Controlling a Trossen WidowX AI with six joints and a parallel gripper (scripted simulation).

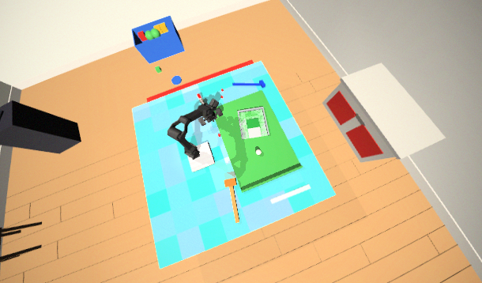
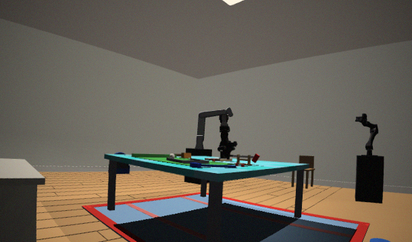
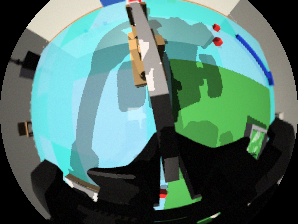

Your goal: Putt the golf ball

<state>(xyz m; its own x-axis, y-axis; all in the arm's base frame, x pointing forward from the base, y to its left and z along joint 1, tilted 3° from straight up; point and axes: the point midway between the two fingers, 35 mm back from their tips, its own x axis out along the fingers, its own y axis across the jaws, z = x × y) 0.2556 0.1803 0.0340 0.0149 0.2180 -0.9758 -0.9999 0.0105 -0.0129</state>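
My gripper tip is 13 cm to the right of the wooden rack. The rest, counted from my gripper tip: white golf ball: 17 cm ahead, 43 cm to the right, 1 cm below; then green course: 21 cm ahead, 29 cm to the right, 3 cm below; then blue putter: 45 cm ahead, 14 cm to the left, 2 cm below.
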